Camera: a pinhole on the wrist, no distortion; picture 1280 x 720 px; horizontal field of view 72.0 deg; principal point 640.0 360.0 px. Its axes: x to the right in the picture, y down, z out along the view. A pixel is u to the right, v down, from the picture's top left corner.
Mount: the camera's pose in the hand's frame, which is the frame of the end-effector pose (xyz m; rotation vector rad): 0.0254 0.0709 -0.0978 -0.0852 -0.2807 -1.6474
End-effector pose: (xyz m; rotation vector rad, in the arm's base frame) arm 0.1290 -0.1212 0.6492 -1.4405 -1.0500 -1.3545
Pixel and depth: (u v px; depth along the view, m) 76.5 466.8 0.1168
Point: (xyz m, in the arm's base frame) 0.2942 -0.1651 0.6752
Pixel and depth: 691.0 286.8 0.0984
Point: 0.2143 -0.1470 0.6510
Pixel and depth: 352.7 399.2 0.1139
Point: 0.2596 -0.1514 0.6644
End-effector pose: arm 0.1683 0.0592 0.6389 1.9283 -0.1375 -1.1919
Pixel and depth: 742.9 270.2 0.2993
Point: 0.0282 -0.1065 0.7065
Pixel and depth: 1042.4 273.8 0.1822
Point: 0.0942 -0.0086 0.6589
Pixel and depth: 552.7 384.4 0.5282
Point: -0.0759 -0.3300 0.7421
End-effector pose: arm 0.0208 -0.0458 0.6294 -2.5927 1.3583 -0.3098
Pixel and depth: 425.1 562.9 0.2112
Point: -0.0514 -0.1765 0.4926
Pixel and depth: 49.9 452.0 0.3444
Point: -0.1941 -0.2767 0.3526
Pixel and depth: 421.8 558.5 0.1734
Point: -0.0518 -0.1650 0.5308
